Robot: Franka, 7 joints.
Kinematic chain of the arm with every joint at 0, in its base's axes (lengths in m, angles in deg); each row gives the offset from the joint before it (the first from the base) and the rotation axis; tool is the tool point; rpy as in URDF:
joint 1: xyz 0 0 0.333 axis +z
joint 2: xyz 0 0 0 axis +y
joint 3: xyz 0 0 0.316 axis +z
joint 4: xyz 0.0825 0 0 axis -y
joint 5: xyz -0.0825 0 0.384 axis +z
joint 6: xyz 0 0 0 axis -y
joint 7: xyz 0.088 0 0 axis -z
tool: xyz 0 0 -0.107 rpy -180 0 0
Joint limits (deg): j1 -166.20..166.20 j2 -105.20..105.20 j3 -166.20..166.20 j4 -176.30..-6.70 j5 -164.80..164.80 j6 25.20..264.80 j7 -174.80..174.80
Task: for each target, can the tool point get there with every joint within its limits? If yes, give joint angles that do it. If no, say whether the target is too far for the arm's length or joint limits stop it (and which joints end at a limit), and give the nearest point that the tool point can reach.
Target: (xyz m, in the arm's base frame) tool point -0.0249 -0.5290 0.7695
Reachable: yes | joints 133.11 -1.19 123.95 -97.99 -39.64 219.11 -51.19
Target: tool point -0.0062 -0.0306 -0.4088
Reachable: no: joint limits stop it (at a limit: joint 2) | nearest point -0.0142 -0.0699 -0.3166 | short by 0.101 m
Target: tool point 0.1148 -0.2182 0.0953
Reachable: yes | joints -136.25 79.53 38.20 -130.99 14.24 51.44 -18.65
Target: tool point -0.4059 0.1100 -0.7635
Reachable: no: too far | nearest point -0.3480 0.0943 -0.3551 | short by 0.413 m
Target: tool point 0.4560 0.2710 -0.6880
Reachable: no: too far | nearest point 0.3699 0.2198 -0.3400 | short by 0.362 m
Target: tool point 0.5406 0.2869 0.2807
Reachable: yes | joints 99.14 82.75 -87.15 -111.00 -114.41 162.86 -114.58
